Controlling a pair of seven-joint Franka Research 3 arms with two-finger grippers.
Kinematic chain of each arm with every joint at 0, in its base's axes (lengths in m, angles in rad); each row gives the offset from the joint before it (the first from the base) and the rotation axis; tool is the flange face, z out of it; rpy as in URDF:
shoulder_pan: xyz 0 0 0.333 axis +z
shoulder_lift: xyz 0 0 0 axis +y
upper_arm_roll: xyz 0 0 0.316 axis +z
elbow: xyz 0.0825 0 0 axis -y
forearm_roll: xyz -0.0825 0 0.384 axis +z
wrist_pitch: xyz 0 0 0 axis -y
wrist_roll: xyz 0.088 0 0 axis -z
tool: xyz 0 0 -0.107 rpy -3.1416 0 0
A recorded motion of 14 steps. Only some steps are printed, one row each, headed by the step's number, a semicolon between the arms.
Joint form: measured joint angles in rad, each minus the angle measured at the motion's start. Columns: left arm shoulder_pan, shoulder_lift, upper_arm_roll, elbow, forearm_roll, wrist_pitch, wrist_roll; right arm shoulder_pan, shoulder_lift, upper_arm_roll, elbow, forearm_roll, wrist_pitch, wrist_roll.
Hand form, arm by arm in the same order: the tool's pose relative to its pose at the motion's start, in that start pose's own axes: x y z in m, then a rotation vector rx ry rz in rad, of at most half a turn. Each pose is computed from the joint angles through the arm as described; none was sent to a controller.
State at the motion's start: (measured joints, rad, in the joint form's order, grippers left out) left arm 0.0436 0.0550 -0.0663 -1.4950 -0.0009 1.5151 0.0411; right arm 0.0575 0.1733 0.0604 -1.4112 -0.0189 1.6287 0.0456
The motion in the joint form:
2: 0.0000 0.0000 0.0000 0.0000 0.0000 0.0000 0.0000; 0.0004 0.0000 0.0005 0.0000 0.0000 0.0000 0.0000
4: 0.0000 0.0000 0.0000 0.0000 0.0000 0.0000 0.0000; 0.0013 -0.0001 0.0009 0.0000 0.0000 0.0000 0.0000
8: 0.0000 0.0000 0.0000 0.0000 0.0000 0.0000 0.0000; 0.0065 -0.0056 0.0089 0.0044 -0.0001 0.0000 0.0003
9: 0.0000 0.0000 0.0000 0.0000 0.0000 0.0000 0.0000; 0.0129 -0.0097 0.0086 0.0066 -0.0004 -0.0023 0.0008
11: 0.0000 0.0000 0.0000 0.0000 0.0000 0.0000 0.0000; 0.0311 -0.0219 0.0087 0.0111 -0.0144 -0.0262 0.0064
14: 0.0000 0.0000 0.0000 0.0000 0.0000 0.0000 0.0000; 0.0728 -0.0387 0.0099 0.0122 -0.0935 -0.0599 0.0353
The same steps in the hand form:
2: 0.0000 0.0000 0.0000 0.0000 0.0000 0.0000; 0.0000 -0.0005 0.0000 0.0001 0.0000 -0.0009
4: 0.0000 0.0000 0.0000 0.0000 0.0000 0.0000; -0.0001 -0.0013 -0.0001 0.0003 0.0001 -0.0022
8: 0.0000 0.0000 0.0000 0.0000 0.0000 0.0000; -0.0016 -0.0089 -0.0057 0.0023 0.0101 -0.0148
9: 0.0000 0.0000 0.0000 0.0000 0.0000 0.0000; -0.0030 -0.0126 -0.0091 0.0022 0.0142 -0.0203
11: 0.0000 0.0000 0.0000 0.0000 0.0000 0.0000; -0.0091 -0.0219 -0.0168 -0.0121 0.0081 -0.0332
14: 0.0000 0.0000 0.0000 0.0000 0.0000 0.0000; -0.0185 -0.0384 -0.0254 -0.0912 0.0014 -0.0468

